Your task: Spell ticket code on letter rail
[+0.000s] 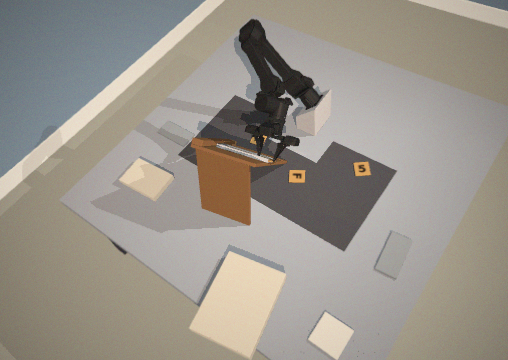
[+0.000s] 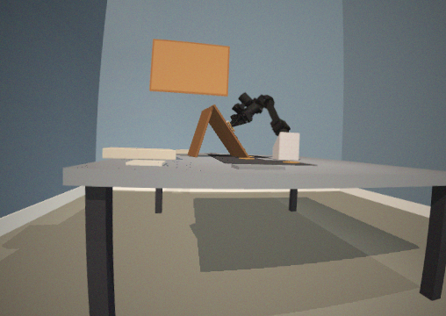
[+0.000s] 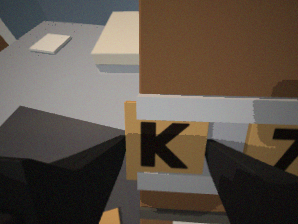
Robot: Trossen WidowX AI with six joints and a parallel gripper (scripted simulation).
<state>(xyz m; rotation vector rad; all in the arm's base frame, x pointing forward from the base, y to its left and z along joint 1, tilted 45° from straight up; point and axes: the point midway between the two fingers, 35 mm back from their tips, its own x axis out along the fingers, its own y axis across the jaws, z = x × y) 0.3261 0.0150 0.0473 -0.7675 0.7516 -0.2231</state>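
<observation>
My gripper tip is now 9 cm above the white ticket, 6 cm to the left of it and 6 cm past it. Round my gripper tip: f tile 17 cm below, 8 cm to the left, 8 cm behind; then k tile right at my gripper tip; then y tile 14 cm to the right, 1 cm ahead.
</observation>
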